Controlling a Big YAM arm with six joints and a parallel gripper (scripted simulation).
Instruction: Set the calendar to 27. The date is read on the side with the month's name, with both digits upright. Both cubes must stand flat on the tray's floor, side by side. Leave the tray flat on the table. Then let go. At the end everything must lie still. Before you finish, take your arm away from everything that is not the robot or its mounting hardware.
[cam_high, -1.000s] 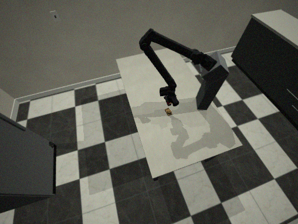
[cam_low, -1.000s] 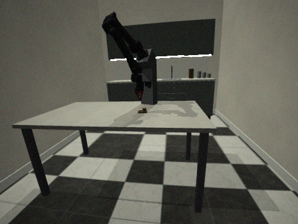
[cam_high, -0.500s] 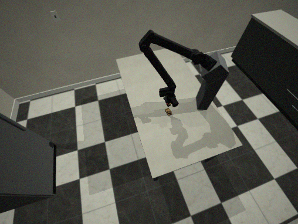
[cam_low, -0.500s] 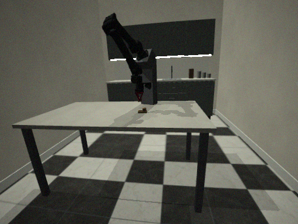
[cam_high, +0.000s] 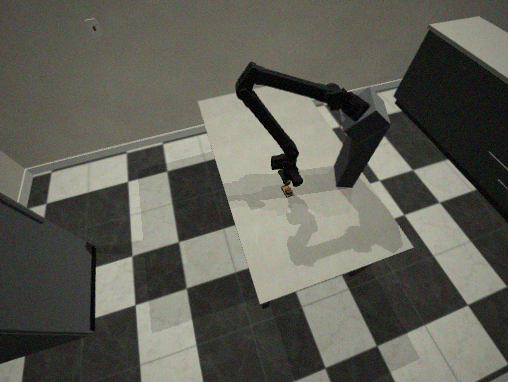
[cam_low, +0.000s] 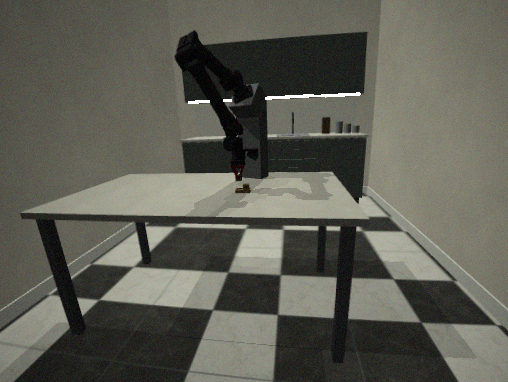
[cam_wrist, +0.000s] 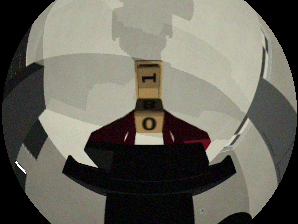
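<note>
Right now my hand is 20 mm to the right of the wooden tray and 70 mm above it.
</note>
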